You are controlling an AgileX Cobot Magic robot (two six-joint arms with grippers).
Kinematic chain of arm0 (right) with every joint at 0, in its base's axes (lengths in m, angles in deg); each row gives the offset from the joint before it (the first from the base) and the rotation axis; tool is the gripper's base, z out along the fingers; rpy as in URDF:
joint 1: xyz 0 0 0.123 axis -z
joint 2: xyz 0 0 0 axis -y
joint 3: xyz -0.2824 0 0.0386 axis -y
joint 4: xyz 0.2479 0 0.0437 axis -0.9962 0 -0.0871
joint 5: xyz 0 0 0 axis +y
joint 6: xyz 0.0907 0 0.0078 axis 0.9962 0 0.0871
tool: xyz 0 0 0 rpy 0 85 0
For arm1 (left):
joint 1: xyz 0 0 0.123 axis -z
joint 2: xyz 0 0 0 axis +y
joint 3: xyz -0.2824 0 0.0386 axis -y
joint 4: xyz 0.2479 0 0.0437 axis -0.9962 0 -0.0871
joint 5: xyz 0 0 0 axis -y
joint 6: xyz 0.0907 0 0.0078 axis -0.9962 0 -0.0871
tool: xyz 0 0 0 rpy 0 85 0
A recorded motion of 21 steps. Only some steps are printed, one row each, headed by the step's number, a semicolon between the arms.
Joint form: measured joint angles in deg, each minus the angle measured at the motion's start. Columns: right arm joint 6, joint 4, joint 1, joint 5, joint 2, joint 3; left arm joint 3, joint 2, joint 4, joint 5, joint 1, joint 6.
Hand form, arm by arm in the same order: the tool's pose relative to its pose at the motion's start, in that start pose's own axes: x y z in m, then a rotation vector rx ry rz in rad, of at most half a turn. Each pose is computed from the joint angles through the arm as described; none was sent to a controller.
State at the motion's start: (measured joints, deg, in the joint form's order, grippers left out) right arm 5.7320 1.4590 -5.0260 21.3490 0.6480 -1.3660; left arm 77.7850 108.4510 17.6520 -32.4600 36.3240 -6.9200
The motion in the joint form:
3: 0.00 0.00 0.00 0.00 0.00 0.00; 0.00 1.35 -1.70 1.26 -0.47 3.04
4: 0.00 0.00 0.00 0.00 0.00 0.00; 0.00 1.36 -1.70 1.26 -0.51 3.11
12: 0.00 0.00 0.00 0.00 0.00 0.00; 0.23 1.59 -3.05 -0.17 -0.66 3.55
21: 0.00 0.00 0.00 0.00 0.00 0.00; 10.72 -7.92 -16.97 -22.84 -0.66 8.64
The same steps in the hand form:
3: 0.0000 0.0000 0.0000 0.0000 0.0000 0.0000; 0.0010 0.0070 0.0086 -0.0255 0.0008 -0.0382
4: 0.0000 0.0000 0.0000 0.0000 0.0000 0.0000; 0.0009 0.0072 0.0086 -0.0259 0.0009 -0.0401
12: 0.0000 0.0000 0.0000 0.0000 0.0000 0.0000; 0.0026 0.0093 0.0094 -0.0376 0.0264 -0.0303
21: 0.0000 0.0000 0.0000 0.0000 0.0000 0.0000; -0.0263 -0.0002 -0.0916 -0.1672 0.0792 0.0863

